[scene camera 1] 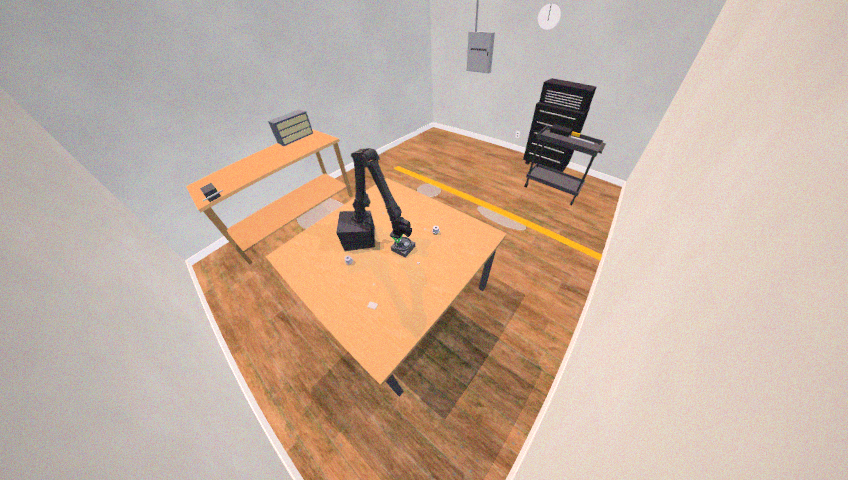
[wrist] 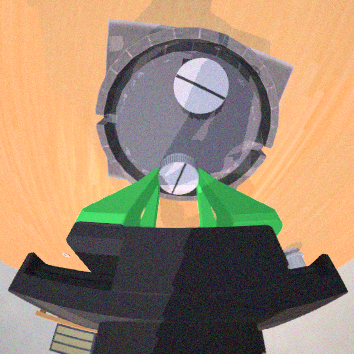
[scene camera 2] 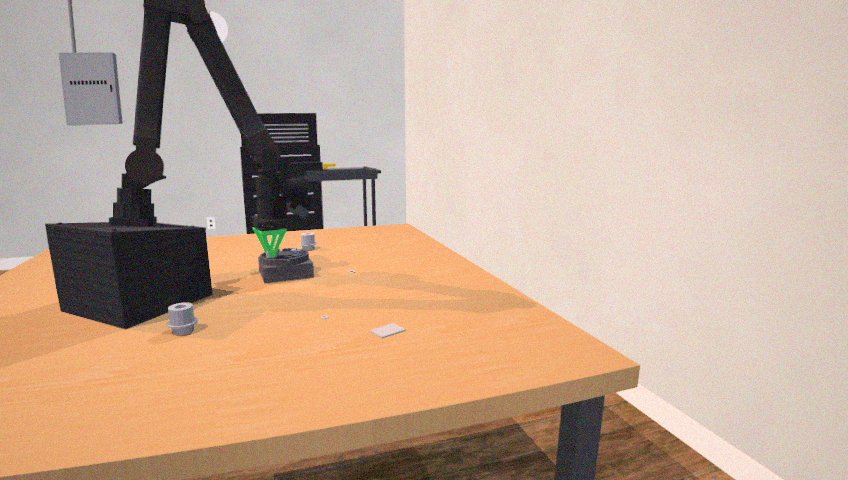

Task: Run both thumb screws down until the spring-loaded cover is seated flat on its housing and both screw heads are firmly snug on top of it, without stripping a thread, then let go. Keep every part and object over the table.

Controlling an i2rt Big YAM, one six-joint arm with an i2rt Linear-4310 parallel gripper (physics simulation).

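Places are measured from the arm's base along level axes (x back, y right, z up), in millimetres.
Pixels of known places: gripper, fingertip midpoint: (scene camera 1: 398, 241) (wrist: 177, 175) (scene camera 2: 270, 255); arm's base, link origin: (scene camera 1: 360, 216) (scene camera 2: 133, 223).
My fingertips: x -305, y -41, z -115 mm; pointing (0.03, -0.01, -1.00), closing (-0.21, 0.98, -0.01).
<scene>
For each thing: its middle in the pictures, then the offset to it from my fingertips.
- dark housing, body centre: (wrist: 186, 120) (scene camera 2: 285, 263) (scene camera 1: 403, 245) dx -35, dy -2, dz -27 mm
- round grey cover, body centre: (wrist: 186, 125) (scene camera 2: 284, 259) (scene camera 1: 402, 244) dx -35, dy -2, dz -14 mm
- grey flanged cylinder, body centre: (scene camera 2: 182, 318) (wrist: 292, 261) (scene camera 1: 348, 260) dx +201, dy +309, dz -30 mm
- pale flat plate, body centre: (scene camera 2: 387, 330) (scene camera 1: 372, 305) dx -163, dy +457, dz -54 mm
The dark housing (scene camera 1: 402, 251) (scene camera 2: 288, 272) (wrist: 118, 46) stands on the table beside the arm's base. The round grey cover (wrist: 145, 110) lies inside its raised ring; whether it is flat cannot be told. My gripper (scene camera 1: 397, 241) (scene camera 2: 271, 254) (wrist: 177, 175) points down with its green fingertips shut on the ribbed sides of one thumb screw (wrist: 179, 180), near the cover's rim. The other thumb screw (wrist: 201, 86) stands free across the cover; its slotted head looks larger than the held one in the wrist view. The gap under each head is hidden.
The black base (scene camera 1: 355, 231) (scene camera 2: 124, 267) stands close to the housing. One grey flanged cylinder (scene camera 1: 348, 260) (scene camera 2: 181, 319) stands near the base, another (scene camera 1: 435, 230) (scene camera 2: 307, 240) beyond the housing. A pale flat plate (scene camera 1: 372, 305) (scene camera 2: 387, 330) and small washers (scene camera 2: 324, 317) (scene camera 2: 351, 271) lie on the table.
</scene>
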